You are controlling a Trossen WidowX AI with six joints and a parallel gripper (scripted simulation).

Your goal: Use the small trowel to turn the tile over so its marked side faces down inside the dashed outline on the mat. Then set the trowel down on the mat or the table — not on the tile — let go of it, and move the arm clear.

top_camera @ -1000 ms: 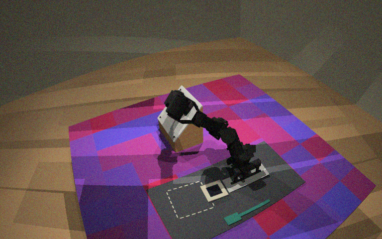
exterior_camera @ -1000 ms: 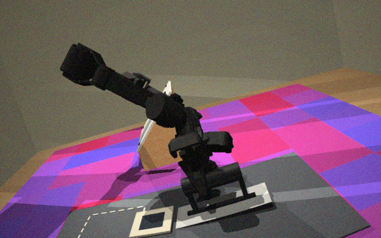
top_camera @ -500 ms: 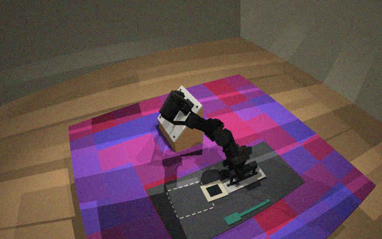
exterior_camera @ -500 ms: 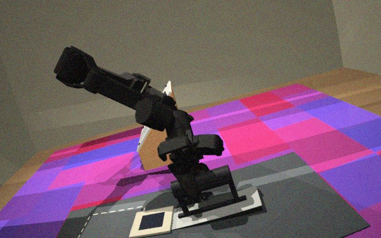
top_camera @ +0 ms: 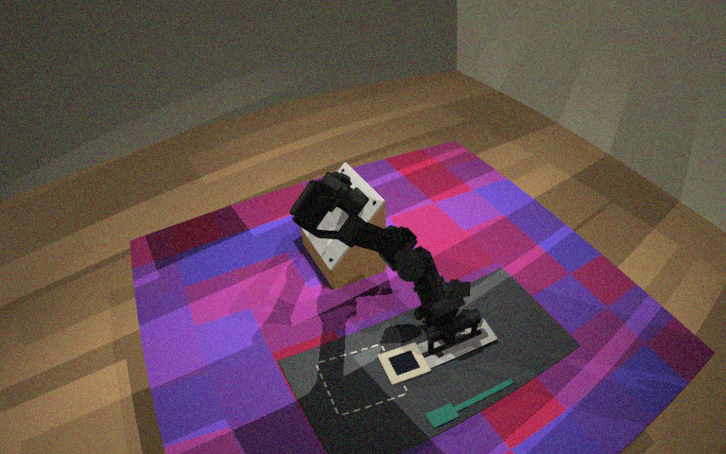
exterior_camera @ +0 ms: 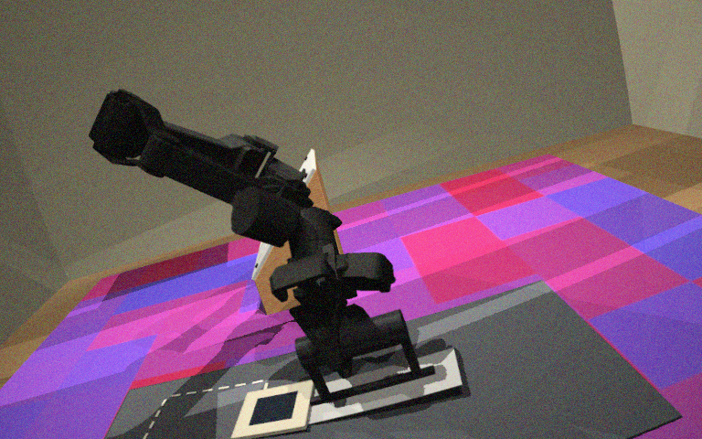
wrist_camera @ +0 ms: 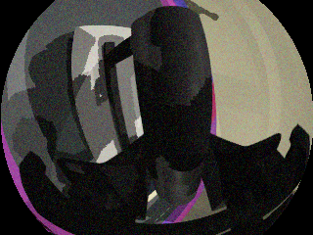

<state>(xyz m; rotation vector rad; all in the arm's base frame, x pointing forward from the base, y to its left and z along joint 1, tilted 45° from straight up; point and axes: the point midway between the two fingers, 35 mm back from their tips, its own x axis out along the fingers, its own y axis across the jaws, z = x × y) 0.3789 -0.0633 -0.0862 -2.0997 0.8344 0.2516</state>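
My gripper tip is now 7 cm above the grey mat, 2 cm to the left of it and 1 cm past it. Also, from my gripper tip: tile: 9 cm to the right, 5 cm below, 4 cm behind; then green trowel: 13 cm ahead, 5 cm to the right, 5 cm below.
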